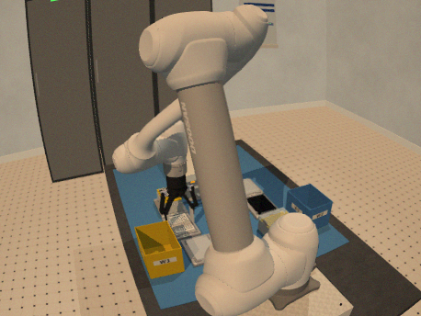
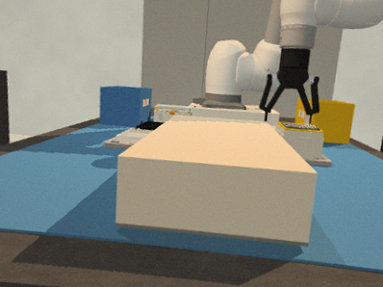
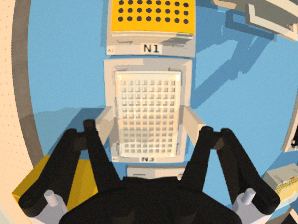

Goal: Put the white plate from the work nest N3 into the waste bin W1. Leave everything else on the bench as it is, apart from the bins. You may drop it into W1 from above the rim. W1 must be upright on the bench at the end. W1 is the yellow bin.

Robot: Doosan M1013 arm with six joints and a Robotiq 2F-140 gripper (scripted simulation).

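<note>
Now: hand 2 cm above the white plate. Round my hand: yellow bin W1 (17 cm behind, 16 cm to the left, 1 cm below); then flat tray (18 cm behind, 1 cm to the right, 3 cm below); then yellow well plate (15 cm ahead, 2 cm to the right, 1 cm above).
</note>
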